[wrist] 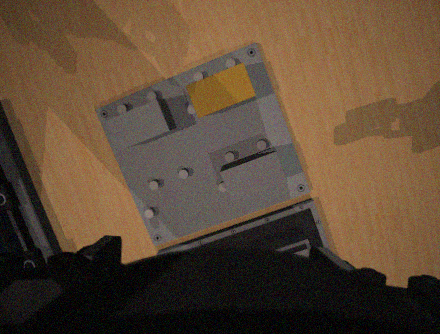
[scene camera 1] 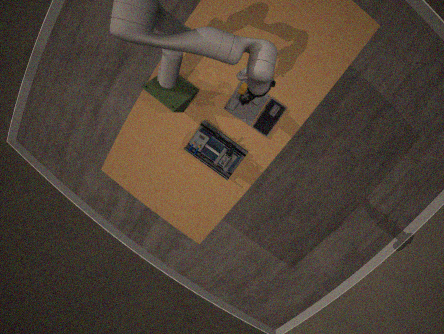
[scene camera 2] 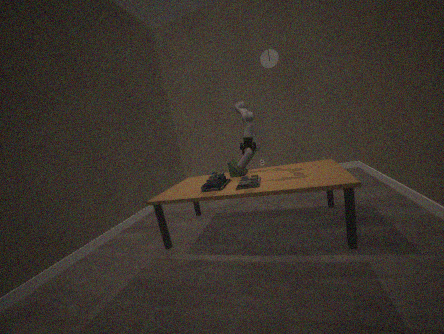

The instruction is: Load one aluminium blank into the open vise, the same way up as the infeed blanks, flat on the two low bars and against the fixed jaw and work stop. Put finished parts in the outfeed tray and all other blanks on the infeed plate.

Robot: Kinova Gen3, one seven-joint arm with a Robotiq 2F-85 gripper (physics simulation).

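Places are measured from the arm's base along level axes (x back, y right, z up), in metres.
Pixels of known places: gripper, fingertip midpoint: (scene camera 2: 247, 154); arm's base, origin of the base link: (scene camera 1: 167, 81) (scene camera 2: 240, 166).
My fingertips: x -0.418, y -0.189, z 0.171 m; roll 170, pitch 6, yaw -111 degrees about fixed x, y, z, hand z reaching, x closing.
Note:
Ahead of a thing's pixels: the offset from my fingertips to its top centre. Level surfaces: height alone.
My gripper (scene camera 1: 244, 98) (scene camera 2: 248, 152) is open and empty. It hangs above the grey infeed plate {dz -0.237, dx +0.028, dy +0.031 m} (scene camera 1: 250, 114) (wrist: 192, 202), over its far end. In the wrist view the plate carries a yellow block {dz -0.201, dx +0.082, dy -0.010 m} (wrist: 220, 89) (scene camera 1: 242, 88) at the top. A grey blank {dz -0.201, dx +0.074, dy +0.081 m} (wrist: 140, 122) lies to the left of it. A second grey blank {dz -0.201, dx -0.009, dy -0.017 m} (wrist: 252, 175) lies lower right, under two pegs. The vise {dz -0.146, dx +0.002, dy +0.337 m} (scene camera 1: 216, 149) (scene camera 2: 215, 181) stands apart, nearer the table's front edge; I cannot tell what is in it. The black outfeed tray (scene camera 1: 264, 124) (wrist: 252, 223) adjoins the plate and holds a grey part {dz -0.204, dx -0.113, dy -0.024 m} (scene camera 1: 274, 110).
The arm's green base (scene camera 1: 171, 93) stands left of the plate. The wooden table {dz -0.244 m} (scene camera 1: 154, 172) (scene camera 2: 307, 179) extends past the fixtures. My gripper body fills the bottom of the wrist view and hides most of the outfeed tray.

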